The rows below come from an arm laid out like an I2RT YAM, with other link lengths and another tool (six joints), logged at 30 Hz.
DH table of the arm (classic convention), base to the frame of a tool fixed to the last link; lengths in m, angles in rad. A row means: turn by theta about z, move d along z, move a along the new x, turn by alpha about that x. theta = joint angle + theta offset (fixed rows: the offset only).
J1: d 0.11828  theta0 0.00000  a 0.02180  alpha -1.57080
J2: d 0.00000  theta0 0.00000  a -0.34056  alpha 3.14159
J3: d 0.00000  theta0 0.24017  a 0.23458  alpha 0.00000
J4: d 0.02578  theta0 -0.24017  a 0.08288  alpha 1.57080
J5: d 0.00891  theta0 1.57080  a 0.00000  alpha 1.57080
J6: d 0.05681  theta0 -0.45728  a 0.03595  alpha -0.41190
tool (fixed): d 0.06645  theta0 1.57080  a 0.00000  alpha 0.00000
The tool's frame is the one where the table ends.
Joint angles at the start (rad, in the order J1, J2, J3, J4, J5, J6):
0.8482 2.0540 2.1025 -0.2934 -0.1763 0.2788
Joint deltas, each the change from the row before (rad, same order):
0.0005 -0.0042 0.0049 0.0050 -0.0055 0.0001
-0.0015 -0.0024 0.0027 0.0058 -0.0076 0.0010
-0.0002 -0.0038 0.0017 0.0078 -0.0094 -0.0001
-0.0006 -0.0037 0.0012 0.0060 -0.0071 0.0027
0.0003 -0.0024 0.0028 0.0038 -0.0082 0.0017
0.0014 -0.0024 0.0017 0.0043 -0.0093 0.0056
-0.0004 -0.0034 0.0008 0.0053 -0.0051 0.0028
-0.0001 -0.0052 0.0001 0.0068 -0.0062 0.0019
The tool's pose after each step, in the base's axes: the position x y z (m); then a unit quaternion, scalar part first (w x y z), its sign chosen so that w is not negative. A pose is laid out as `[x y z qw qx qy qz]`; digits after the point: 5 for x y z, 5 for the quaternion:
[0.42749 0.41887 0.41428 0.41539 -0.47877 0.75307 0.17643]
[0.42730 0.41875 0.41785 0.41914 -0.47931 0.74977 0.18007]
[0.42623 0.41911 0.42224 0.42378 -0.48099 0.74502 0.18439]
[0.42536 0.41899 0.42592 0.42718 -0.48130 0.74183 0.18857]
[0.42418 0.41950 0.42914 0.42972 -0.48275 0.73836 0.19267]
[0.42237 0.42062 0.43184 0.43102 -0.48405 0.73518 0.19856]
[0.42156 0.42037 0.43506 0.43395 -0.48394 0.73258 0.20200]
[0.42021 0.41997 0.43934 0.43799 -0.48429 0.72890 0.20577]

